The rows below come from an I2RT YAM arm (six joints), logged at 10 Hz.
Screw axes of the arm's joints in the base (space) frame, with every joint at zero. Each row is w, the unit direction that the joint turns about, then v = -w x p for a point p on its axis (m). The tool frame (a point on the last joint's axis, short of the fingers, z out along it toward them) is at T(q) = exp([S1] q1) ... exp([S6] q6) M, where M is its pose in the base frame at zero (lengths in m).
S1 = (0, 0, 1, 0, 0, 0)
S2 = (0, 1, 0, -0.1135, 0, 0.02)
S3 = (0, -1, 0, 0.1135, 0, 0.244)
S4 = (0, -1, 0, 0.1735, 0, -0.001)
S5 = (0, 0, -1, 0, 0.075, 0)
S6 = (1, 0, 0, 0, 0.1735, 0)
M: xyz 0.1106 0 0.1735 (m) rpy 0 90 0 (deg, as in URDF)
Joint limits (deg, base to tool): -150..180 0..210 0..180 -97..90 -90..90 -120..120
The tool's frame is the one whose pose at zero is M.
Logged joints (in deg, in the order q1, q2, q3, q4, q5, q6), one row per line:
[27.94 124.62 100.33 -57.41 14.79 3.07]
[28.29 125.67 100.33 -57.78 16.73 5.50]
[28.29 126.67 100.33 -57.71 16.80 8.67]
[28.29 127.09 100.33 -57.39 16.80 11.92]
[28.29 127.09 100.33 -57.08 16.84 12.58]
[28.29 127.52 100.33 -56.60 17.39 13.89]
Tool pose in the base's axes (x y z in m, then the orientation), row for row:
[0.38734 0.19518 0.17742 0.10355 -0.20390 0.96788 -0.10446]
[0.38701 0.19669 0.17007 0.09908 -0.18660 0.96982 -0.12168]
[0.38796 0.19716 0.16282 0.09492 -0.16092 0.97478 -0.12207]
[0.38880 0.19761 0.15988 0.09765 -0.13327 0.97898 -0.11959]
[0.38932 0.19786 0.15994 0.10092 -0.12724 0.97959 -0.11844]
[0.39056 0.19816 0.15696 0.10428 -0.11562 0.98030 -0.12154]
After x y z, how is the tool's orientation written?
As a quaternion, w x y z.
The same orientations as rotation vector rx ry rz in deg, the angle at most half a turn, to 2 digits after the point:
[-34.46 163.59 -17.66]
[-31.62 164.35 -20.62]
[-27.34 165.59 -20.74]
[-22.60 166.04 -20.28]
[-21.54 165.82 -20.05]
[-19.53 165.62 -20.53]

